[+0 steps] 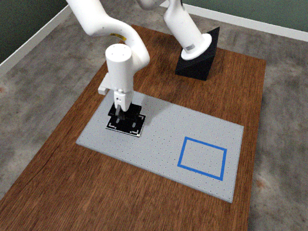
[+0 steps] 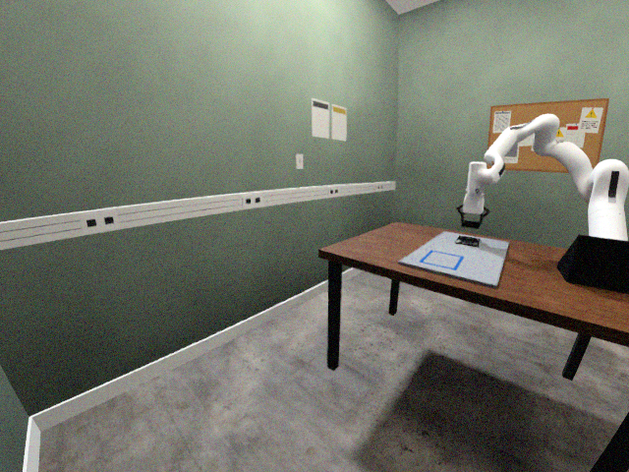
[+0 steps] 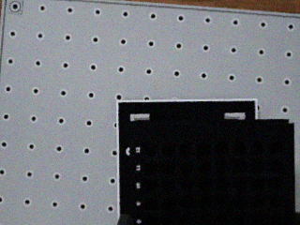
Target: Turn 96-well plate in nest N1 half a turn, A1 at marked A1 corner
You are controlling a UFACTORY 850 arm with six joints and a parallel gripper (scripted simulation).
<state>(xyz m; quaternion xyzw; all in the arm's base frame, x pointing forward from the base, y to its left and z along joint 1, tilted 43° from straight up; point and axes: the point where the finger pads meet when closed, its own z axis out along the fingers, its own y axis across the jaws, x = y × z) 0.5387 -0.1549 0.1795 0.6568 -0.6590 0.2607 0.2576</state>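
Now: hand 10 cm above the plate nest N1. Round my hand: black 96-well plate (1 cm below).
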